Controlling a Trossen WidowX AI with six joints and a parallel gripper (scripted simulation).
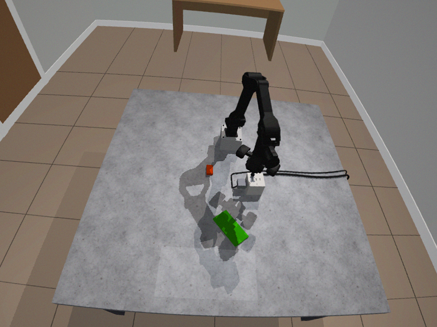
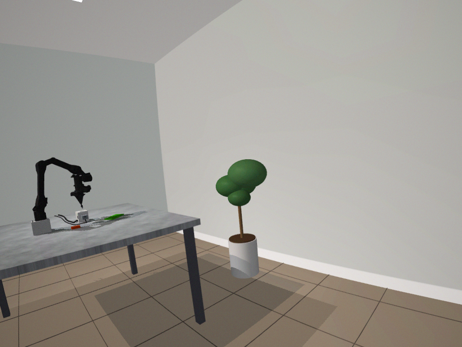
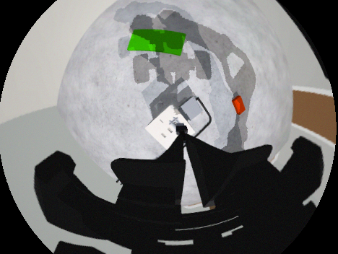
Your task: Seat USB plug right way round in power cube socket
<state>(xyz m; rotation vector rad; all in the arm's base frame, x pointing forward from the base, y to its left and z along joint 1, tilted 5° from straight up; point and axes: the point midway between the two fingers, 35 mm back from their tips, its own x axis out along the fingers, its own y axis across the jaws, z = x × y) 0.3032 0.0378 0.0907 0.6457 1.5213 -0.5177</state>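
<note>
The USB plug lies 1 cm below my gripper tip. The rest, counted from my gripper tip: green slab (20 cm ahead, 12 cm to the right, 13 cm below); small orange block (12 cm behind, 18 cm to the right, 13 cm below).
</note>
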